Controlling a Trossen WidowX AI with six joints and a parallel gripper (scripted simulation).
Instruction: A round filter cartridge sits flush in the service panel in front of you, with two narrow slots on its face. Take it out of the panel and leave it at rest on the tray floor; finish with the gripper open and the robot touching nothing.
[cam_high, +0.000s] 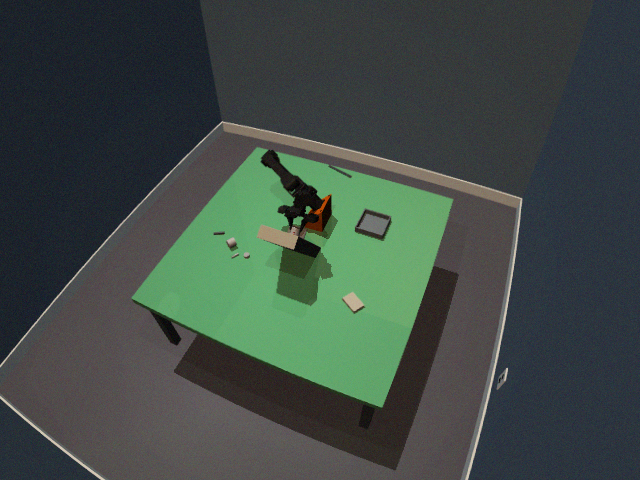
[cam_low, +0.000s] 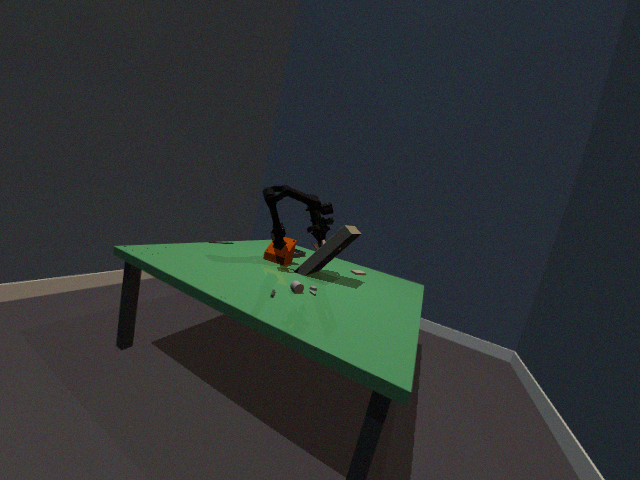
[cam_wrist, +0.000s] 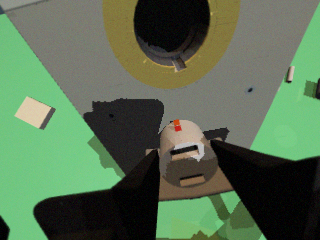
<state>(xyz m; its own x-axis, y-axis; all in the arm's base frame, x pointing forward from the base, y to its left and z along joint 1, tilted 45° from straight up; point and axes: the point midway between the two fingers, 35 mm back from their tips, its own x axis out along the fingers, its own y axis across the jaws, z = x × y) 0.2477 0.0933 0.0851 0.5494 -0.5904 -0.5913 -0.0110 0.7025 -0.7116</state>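
Right now the tan service panel is 40 mm ahead of my gripper tip and 30 mm below it. From my gripper tip the other things lie so: grey tray: 340 mm behind, 280 mm to the left, 170 mm below; round filter cartridge: right at my gripper tip; tan block: 360 mm to the left, 170 mm below, 150 mm ahead.
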